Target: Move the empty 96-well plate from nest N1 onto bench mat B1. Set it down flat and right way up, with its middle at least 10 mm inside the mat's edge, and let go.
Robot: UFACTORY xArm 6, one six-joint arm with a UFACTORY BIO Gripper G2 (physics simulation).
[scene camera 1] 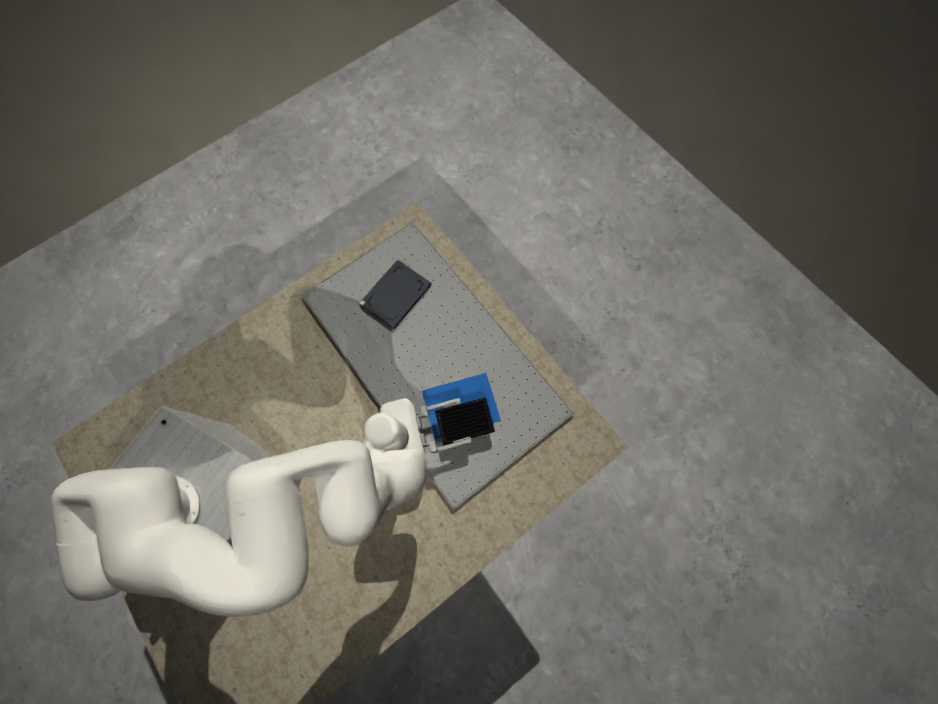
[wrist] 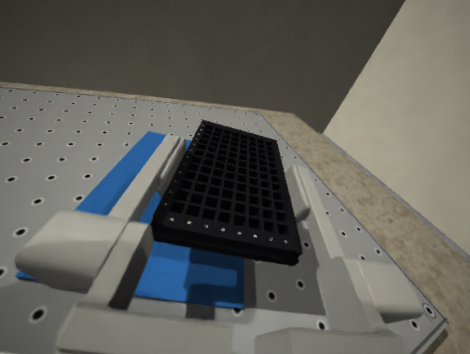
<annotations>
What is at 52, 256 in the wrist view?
My gripper.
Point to a dark grey nest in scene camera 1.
397, 292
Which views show the black 96-well plate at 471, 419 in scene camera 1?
Scene camera 1 and the wrist view: all of them.
</annotations>
